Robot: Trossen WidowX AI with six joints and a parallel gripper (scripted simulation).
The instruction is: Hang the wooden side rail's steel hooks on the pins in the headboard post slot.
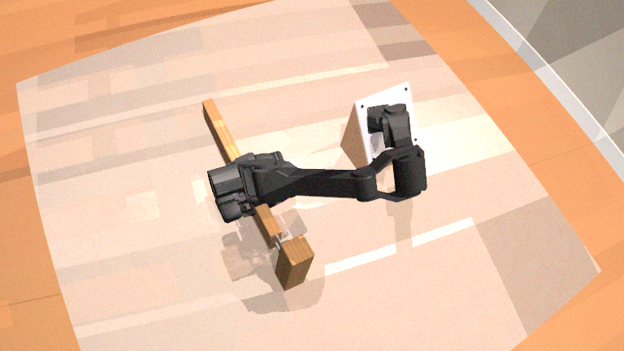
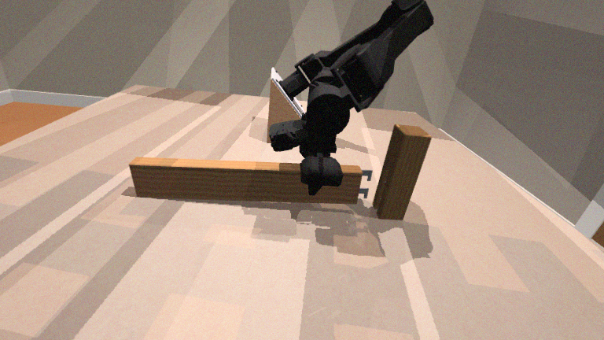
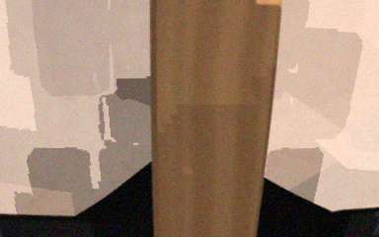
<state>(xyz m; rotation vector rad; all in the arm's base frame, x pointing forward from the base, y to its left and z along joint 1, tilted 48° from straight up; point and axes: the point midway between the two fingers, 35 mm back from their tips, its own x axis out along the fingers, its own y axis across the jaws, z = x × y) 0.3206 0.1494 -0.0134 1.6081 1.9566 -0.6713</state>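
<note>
The headboard post lies 1 cm behind my gripper tip, 16 cm to the left of it and 4 cm above it.
</note>
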